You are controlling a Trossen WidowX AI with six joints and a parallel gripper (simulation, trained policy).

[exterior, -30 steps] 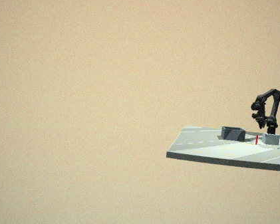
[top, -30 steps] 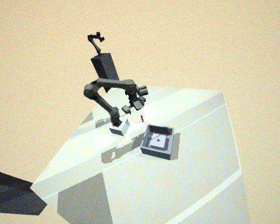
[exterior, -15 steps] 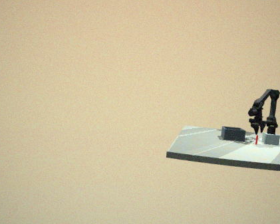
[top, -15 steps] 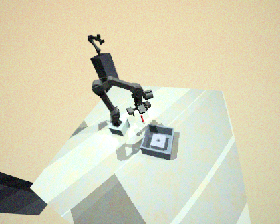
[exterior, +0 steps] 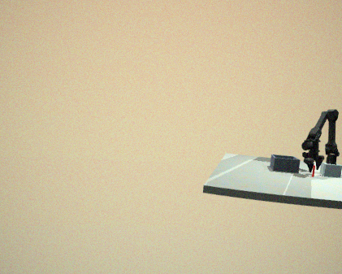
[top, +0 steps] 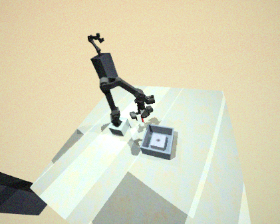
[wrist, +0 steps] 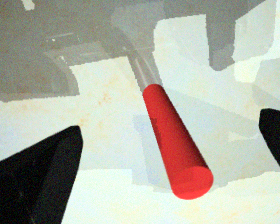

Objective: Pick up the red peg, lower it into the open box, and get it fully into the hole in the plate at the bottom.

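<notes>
My gripper tip is now right at the red peg. The rest, counted from my gripper tip: plate: 210 mm ahead, 140 mm to the right, 10 mm above; grey-blue box: 210 mm ahead, 140 mm to the right, 10 mm below.
</notes>
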